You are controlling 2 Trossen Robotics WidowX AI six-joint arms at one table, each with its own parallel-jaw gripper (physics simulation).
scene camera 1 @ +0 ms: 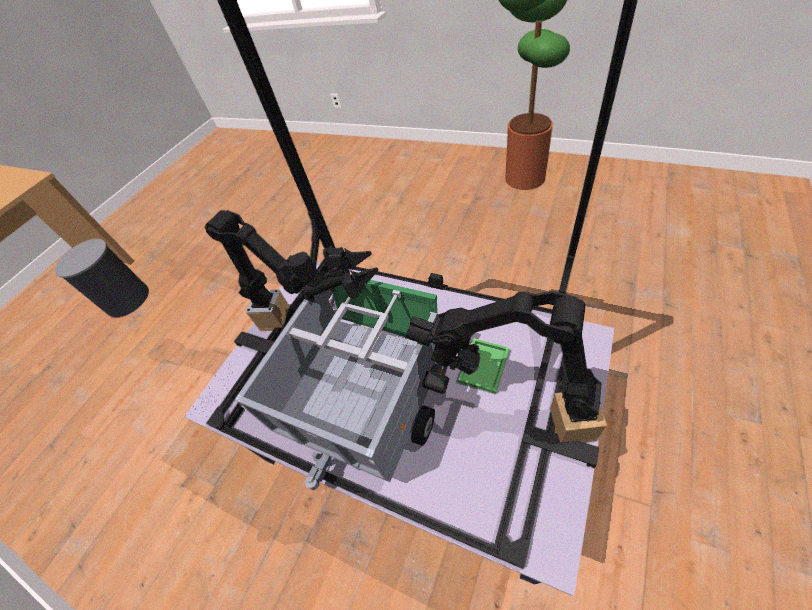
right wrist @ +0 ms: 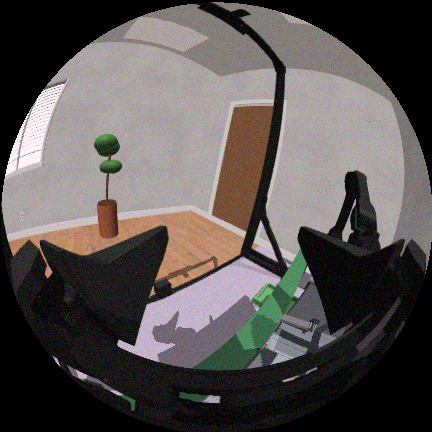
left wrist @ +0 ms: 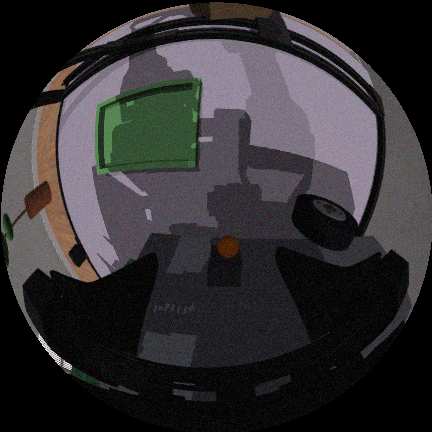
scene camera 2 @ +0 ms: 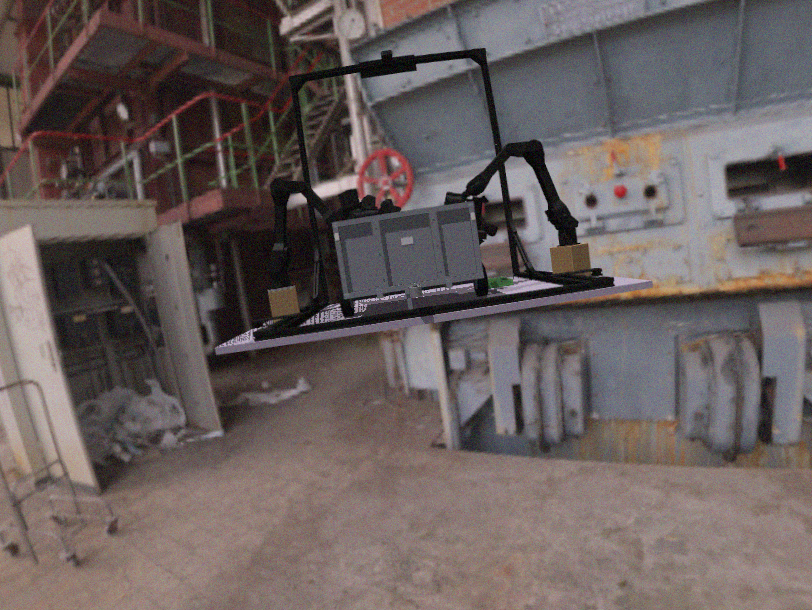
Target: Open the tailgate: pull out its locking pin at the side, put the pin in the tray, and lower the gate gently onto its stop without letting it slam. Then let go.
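Frame: origin at the left arm's base, x down, y left, z ahead, level; metres.
Where they show: left gripper, fingertip midpoint: (scene camera 1: 439, 368) (left wrist: 217, 257); right gripper, fingertip midpoint: (scene camera 1: 374, 260) (right wrist: 236, 233); left arm's base at its link origin: (scene camera 1: 580, 408) (scene camera 2: 568, 245); right arm's base at its link origin: (scene camera 1: 262, 300) (scene camera 2: 280, 287).
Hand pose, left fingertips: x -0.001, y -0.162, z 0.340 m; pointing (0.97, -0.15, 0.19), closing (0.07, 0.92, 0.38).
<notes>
Things, the pixels of their top centre, and the offset from my left fingertips. "spot": a spot on its surface instead.
- green tray at its top centre: (left wrist: 134, 125) (scene camera 1: 484, 363) (right wrist: 279, 299) (scene camera 2: 492, 280) dx +0.095, dy -0.052, dz -0.136 m
- pale frame at a spot on its surface: (scene camera 1: 334, 342) spot: dx -0.155, dy -0.027, dz +0.260 m
- black wheel at its top centre: (left wrist: 346, 241) (scene camera 1: 421, 418) dx +0.013, dy +0.134, dz +0.064 m
- grey hitch at a spot on its surface: (scene camera 1: 317, 469) spot: dx +0.035, dy +0.236, dz +0.348 m
The green tailgate (scene camera 1: 420, 305) (right wrist: 265, 320) stands upright at the far end of the grey trailer (scene camera 1: 387, 459) (scene camera 2: 406, 262). In the left wrist view the locking pin's orange knob (left wrist: 228, 247) sits at a dark block on the trailer's side; its shaft is hidden. My left gripper (scene camera 1: 451, 370) (left wrist: 217, 257) is open beside that side, with the knob in view between its fingertips but not gripped. My right gripper (scene camera 1: 372, 261) (right wrist: 236, 233) is open and empty above the tailgate's left end. The green tray (scene camera 1: 486, 366) (left wrist: 155, 132) lies on the table to the right of the trailer and holds no pin.
A pale frame (scene camera 1: 334, 342) spans the trailer's open top near the tailgate. A black wheel (scene camera 1: 423, 425) (left wrist: 325, 222) sticks out on the trailer's right side. The grey hitch (scene camera 1: 317, 469) points to the front edge. Black rails (scene camera 1: 420, 513) and tall posts (scene camera 1: 594, 157) surround the work area.
</notes>
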